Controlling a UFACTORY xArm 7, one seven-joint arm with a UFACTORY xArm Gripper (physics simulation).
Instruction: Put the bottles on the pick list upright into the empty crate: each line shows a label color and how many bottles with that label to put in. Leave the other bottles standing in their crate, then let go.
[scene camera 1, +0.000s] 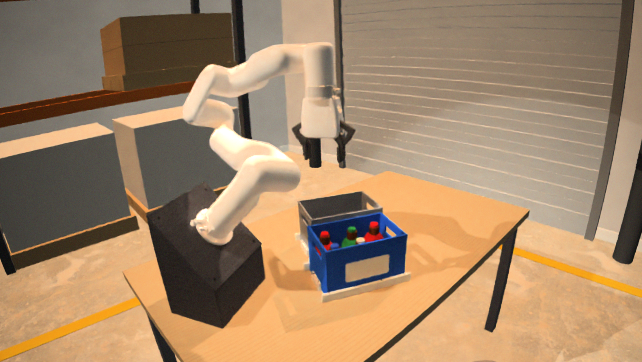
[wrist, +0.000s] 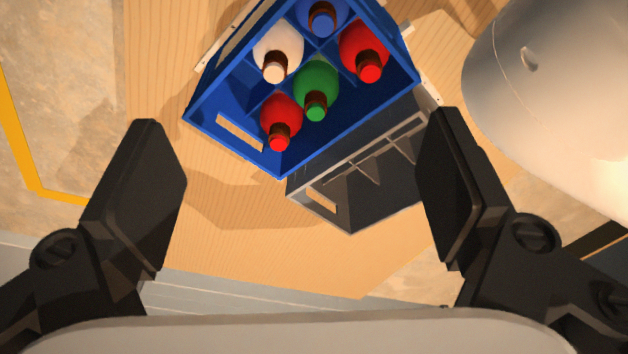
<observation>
In view: my gripper (wrist: 297, 145), a green bottle (wrist: 315, 87) and a red bottle (wrist: 281, 118).
</observation>
